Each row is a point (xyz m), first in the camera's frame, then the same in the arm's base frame.
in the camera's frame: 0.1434 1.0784 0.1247
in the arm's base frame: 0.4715 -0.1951 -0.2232
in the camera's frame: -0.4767 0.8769 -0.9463
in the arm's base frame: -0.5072 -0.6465 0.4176
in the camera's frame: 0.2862 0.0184 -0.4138
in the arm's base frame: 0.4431 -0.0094 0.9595
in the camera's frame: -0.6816 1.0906 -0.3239
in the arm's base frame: -0.4627 -0.2486 -0.1435
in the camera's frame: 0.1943 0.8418 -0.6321
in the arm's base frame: 0.2341 -0.6250 0.4014
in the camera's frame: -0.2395 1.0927 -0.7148
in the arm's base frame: -0.2090 -0.6860 0.1607
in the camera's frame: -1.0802 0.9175 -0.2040
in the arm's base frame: -0.7741 0.0773 -0.1497
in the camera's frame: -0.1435 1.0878 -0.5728
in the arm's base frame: -0.0651 -0.6122 0.1039
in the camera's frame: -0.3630 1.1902 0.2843
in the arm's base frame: 0.0629 0.0279 -0.5020
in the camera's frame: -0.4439 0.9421 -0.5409
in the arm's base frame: -0.3218 -0.4002 0.1443
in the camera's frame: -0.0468 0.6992 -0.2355
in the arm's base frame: 0.1741 -0.1688 0.2464
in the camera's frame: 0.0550 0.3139 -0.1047
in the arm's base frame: 0.3372 0.1201 0.5031
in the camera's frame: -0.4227 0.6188 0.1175
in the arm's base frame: -0.0298 0.2648 0.0394
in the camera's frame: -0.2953 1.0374 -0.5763
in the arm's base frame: -0.2036 -0.5331 0.1166
